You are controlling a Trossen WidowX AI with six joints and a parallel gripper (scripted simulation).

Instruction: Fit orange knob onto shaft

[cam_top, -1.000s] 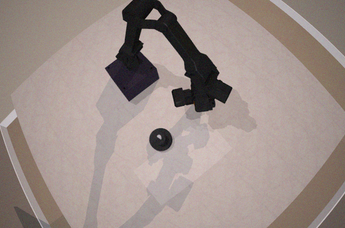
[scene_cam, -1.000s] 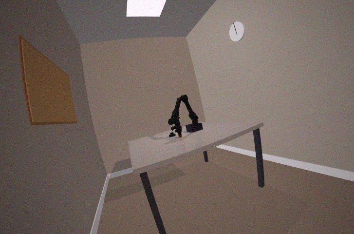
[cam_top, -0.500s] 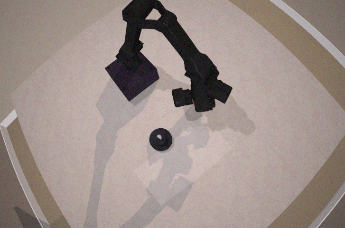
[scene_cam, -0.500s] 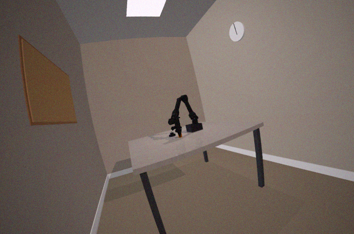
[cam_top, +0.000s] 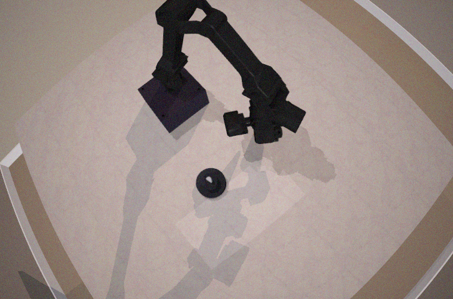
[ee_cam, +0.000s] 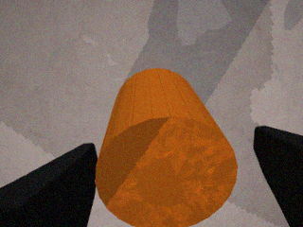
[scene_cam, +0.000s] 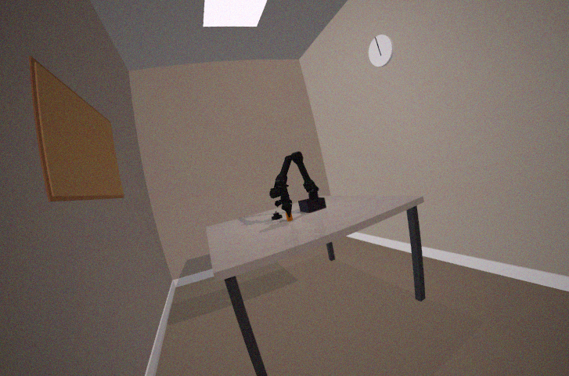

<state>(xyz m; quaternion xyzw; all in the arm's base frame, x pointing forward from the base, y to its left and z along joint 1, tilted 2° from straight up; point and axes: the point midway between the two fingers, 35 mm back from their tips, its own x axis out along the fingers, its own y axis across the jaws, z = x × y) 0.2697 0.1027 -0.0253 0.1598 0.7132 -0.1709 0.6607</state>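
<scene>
Now: gripper tip 10 mm below the orange knob and 10 mm short of it. The rest, counted from my gripper tip: round pedestal: 200 mm to the right, 30 mm ahead.
</scene>
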